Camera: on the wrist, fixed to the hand. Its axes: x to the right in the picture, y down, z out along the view.
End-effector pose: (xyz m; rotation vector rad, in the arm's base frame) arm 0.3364 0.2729 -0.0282 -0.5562 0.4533 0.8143
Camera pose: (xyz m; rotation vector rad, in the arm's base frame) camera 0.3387 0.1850 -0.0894 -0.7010 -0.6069 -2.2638
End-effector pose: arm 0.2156 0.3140 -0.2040 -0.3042 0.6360 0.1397
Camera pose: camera 0.1568 0.2494 -0.2661 -1.0900 -0.3147 -2.8871
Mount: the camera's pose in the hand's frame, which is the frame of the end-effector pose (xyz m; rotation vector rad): -0.0117 -0.0335 -0.1011 0.1339 -0.1900 3.0841
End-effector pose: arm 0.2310 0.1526 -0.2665 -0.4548 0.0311 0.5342
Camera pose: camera 0.2465 0.0782 -0.3421 -0.1831 -0.4851 -2.6323
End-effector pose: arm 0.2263 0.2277 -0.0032 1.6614 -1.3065 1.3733
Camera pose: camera 0.2226 0.3327 0.0178 1.0143 1.4899 -0.7051
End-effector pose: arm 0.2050 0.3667 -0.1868 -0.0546 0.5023 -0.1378
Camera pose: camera 0.1420 0.3334 -0.2668 0.8371 -0.0863 2.8018
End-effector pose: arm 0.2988 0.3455 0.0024 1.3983 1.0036 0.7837
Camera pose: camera 0.1983 0.3747 -0.0206 -1.2865 1.5993 -1.4091
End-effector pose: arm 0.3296 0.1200 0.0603 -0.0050 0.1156 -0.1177
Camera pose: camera 0.3025 0.0883 -0.0384 0.2891 -0.1783 2.9488
